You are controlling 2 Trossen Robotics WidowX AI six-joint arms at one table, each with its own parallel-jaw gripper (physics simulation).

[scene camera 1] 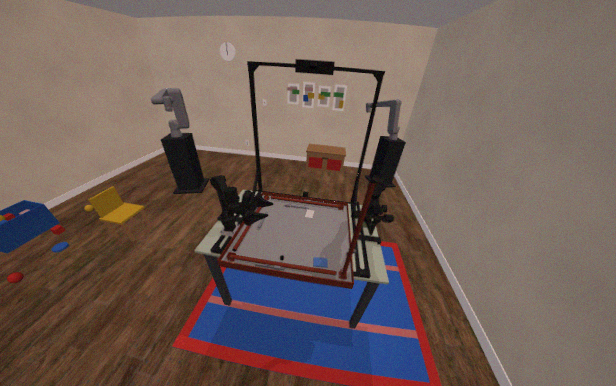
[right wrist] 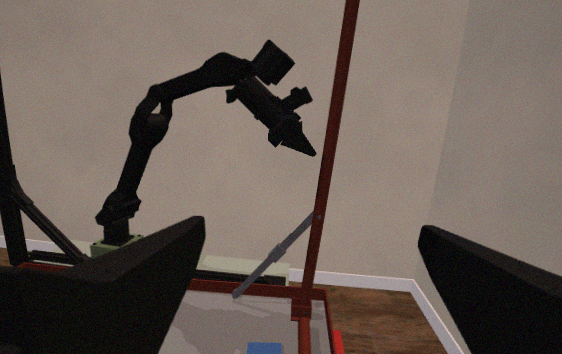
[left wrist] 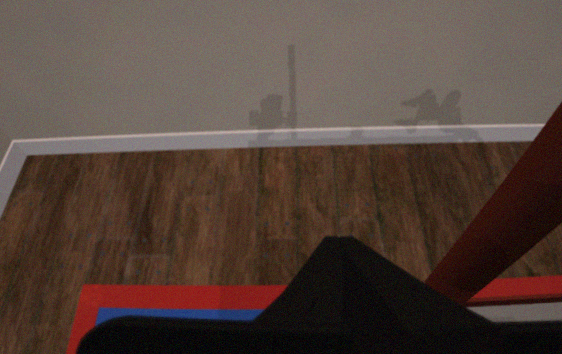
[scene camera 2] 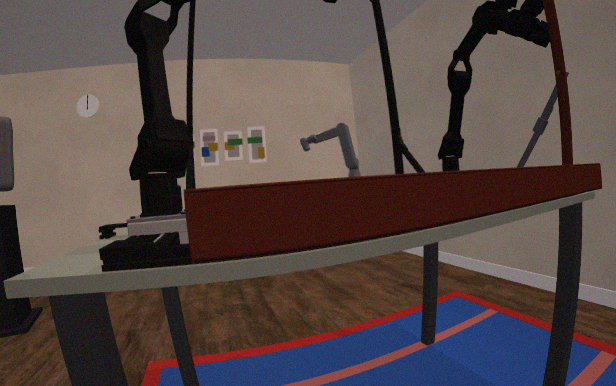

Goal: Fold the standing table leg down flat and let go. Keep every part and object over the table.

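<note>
You'd see my left gripper here (left wrist: 337, 250), and it's also in the right wrist view, that same left gripper (right wrist: 314, 155). My right gripper (right wrist: 312, 231) is there to be seen too.
</note>
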